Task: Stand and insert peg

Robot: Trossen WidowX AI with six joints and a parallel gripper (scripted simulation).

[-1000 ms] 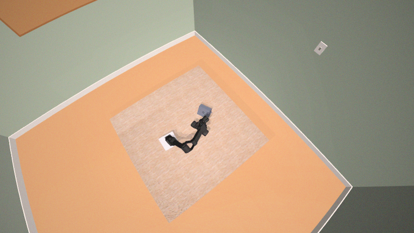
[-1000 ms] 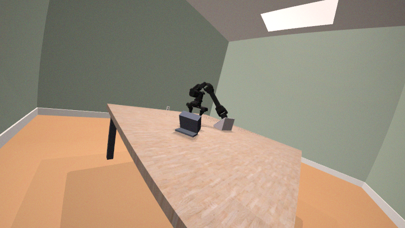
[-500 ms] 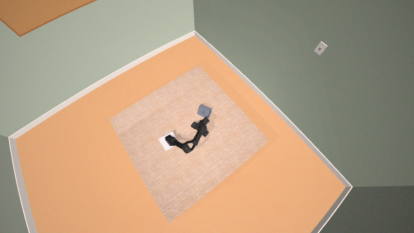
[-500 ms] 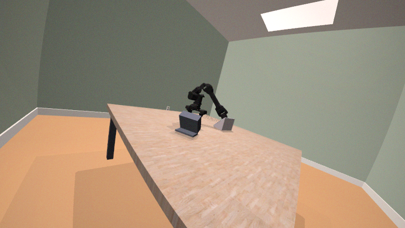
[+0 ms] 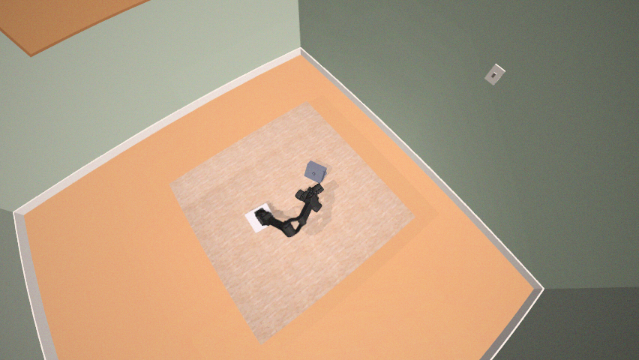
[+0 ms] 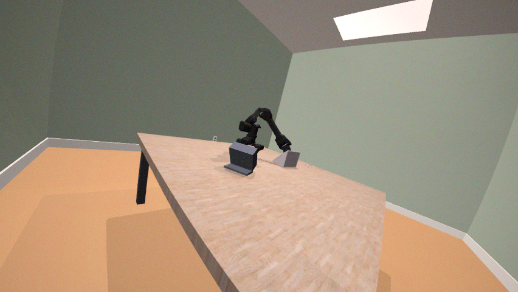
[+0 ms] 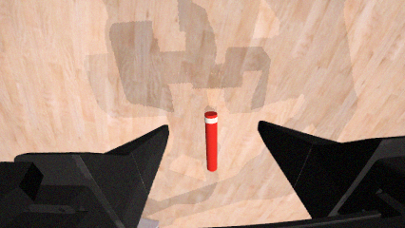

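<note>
Now: the peg 1 cm behind my gripper tip and 2 cm below it. Round my gripper tip: flat foot plate 18 cm ahead, 18 cm to the left, 2 cm below; panel 16 cm ahead, 17 cm to the left, 5 cm above.
</note>
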